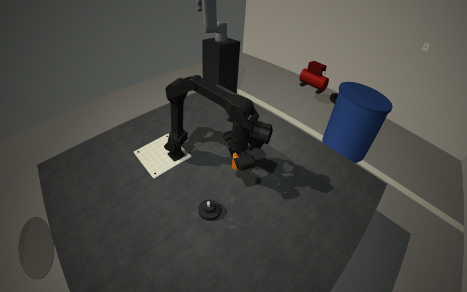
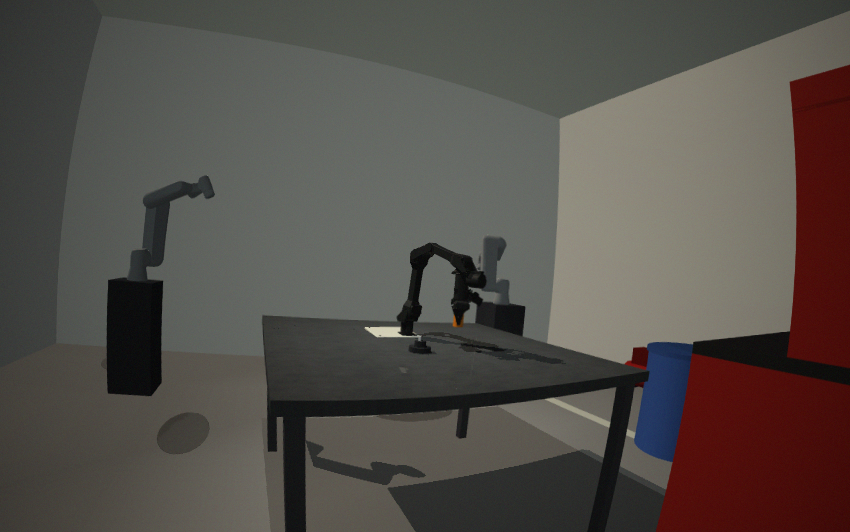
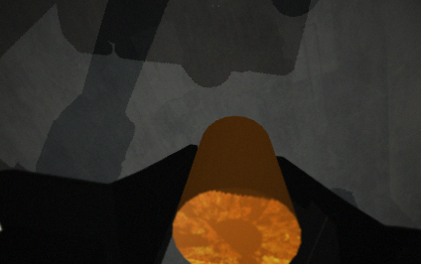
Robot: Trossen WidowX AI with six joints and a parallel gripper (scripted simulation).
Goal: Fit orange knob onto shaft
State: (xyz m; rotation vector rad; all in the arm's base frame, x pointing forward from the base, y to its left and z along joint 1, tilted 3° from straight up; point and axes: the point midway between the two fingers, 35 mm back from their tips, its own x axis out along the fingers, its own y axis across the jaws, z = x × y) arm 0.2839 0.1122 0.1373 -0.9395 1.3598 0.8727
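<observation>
My gripper tip is now 40 mm short of the round black pedestal, 180 mm to the left of it and 70 mm above it. The rest, counted from my gripper tip: orange knob (40 mm above).
</observation>
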